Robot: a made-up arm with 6 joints.
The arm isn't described. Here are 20 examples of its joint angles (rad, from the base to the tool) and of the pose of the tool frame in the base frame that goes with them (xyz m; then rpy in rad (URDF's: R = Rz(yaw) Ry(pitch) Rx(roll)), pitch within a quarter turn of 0, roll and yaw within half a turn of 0).
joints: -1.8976 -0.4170 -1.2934 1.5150 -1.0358 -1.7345
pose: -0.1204 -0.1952 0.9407 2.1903 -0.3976 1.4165
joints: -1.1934 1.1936 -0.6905 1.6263 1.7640 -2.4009
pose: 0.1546 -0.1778 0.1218 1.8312 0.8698 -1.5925
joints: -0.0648 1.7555 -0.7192 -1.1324 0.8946 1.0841
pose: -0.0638 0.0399 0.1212 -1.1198 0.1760 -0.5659
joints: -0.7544 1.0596 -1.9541 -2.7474 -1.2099 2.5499
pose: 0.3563 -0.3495 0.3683 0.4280 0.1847 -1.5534
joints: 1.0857 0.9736 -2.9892 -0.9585 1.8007 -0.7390
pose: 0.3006 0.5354 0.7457 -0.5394 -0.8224 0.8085
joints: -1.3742 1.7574 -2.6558 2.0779 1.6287 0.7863
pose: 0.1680 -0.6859 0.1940 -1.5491 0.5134 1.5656
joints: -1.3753 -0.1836 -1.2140 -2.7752 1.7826 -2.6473
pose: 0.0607 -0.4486 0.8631 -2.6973 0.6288 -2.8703
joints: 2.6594 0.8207 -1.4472 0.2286 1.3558 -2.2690
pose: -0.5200 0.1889 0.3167 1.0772 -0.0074 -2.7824
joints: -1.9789 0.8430 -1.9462 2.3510 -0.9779 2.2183
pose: -0.3017 -0.4934 0.5353 -0.3550 -0.3551 -1.5948
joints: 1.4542 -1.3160 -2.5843 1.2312 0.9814 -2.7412
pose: -0.1002 -0.7157 0.9099 -1.8911 0.8900 -1.8462
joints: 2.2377 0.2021 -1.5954 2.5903 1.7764 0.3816
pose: -0.3219 0.3788 0.8601 -2.7749 0.8158 -2.3674
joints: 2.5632 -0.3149 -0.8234 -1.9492 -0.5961 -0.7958
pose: -0.2692 0.0484 0.6846 -0.7021 -0.4310 -1.4221
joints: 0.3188 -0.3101 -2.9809 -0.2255 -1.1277 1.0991
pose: -0.2266 0.0193 1.0966 -1.7456 -0.5243 -0.9364
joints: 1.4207 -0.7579 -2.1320 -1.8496 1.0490 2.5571
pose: -0.0321 -0.1046 1.2149 -2.0714 1.1579 0.5590
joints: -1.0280 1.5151 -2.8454 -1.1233 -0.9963 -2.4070
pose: 0.4196 -0.4844 0.4133 -1.2517 0.7890 1.5959
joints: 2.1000 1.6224 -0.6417 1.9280 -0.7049 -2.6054
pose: 0.0367 0.0843 0.1651 -0.6710 0.6325 1.7543
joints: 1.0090 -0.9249 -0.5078 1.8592 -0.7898 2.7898
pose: 0.1126 -0.0322 0.7830 -1.0697 -0.9679 1.8342
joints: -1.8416 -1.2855 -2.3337 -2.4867 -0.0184 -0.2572
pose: 0.1517 0.4387 1.0031 3.0263 0.2612 -0.3880
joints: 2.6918 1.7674 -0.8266 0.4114 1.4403 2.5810
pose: -0.0063 -0.1218 0.0267 2.7714 -0.1705 -3.1158
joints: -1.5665 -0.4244 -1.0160 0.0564 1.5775 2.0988
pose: 0.0955 -0.3639 0.7803 0.3263 -0.4178 1.4396
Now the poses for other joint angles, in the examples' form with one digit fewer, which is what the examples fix.
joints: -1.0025 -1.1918 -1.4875 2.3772 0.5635 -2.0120
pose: -0.098 0.093 1.074 -2.835 -0.102 -2.506
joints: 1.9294 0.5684 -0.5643 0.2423 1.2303 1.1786
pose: -0.195 0.205 0.303 -1.004 -0.832 0.159
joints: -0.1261 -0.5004 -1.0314 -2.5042 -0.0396 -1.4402
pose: 0.272 -0.008 0.791 -0.503 1.056 2.211
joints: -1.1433 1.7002 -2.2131 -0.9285 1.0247 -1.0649
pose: 0.245 -0.489 0.006 -0.147 0.335 -0.571
